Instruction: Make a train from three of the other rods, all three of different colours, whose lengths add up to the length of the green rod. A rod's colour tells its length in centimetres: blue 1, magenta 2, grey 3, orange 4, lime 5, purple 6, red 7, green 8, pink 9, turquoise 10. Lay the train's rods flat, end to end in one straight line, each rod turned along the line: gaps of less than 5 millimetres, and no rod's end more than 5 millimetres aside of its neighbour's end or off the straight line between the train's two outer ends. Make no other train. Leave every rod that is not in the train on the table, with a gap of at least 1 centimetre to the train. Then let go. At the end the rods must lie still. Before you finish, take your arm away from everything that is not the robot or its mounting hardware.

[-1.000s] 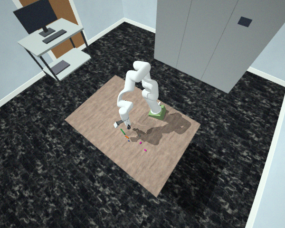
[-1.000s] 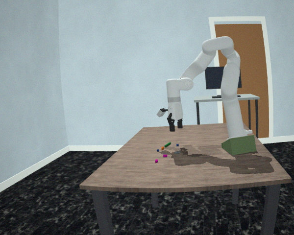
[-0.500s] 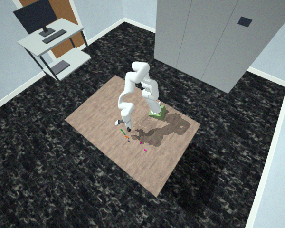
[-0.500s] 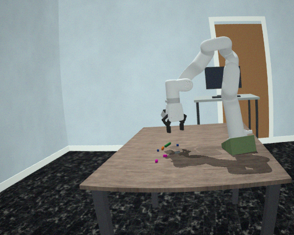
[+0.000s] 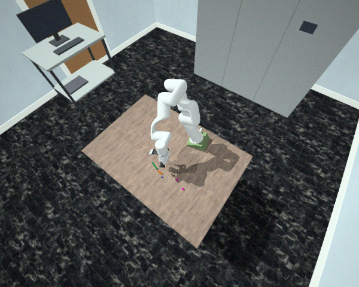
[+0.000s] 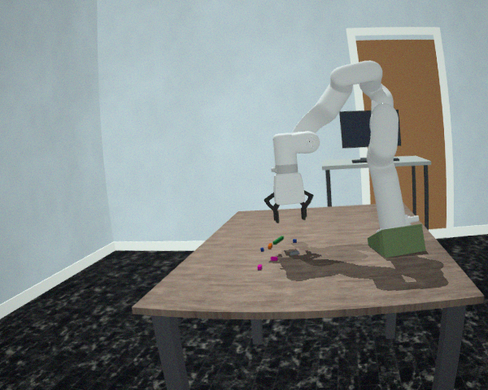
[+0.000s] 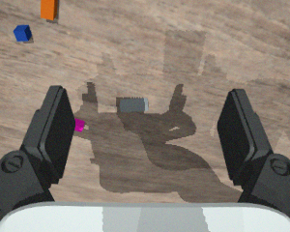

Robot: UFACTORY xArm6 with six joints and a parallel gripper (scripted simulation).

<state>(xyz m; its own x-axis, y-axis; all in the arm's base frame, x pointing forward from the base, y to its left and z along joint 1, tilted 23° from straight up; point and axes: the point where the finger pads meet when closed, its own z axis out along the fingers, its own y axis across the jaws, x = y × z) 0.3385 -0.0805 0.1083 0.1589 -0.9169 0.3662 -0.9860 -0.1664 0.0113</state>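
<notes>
Right now the grey rod is 90 mm to the left of my hand and 100 mm below it. The rest, counted from my hand: green rod (50 mm ahead, 90 mm to the right, 100 mm below); then orange rod (80 mm ahead, 20 mm to the right, 100 mm below).
</notes>
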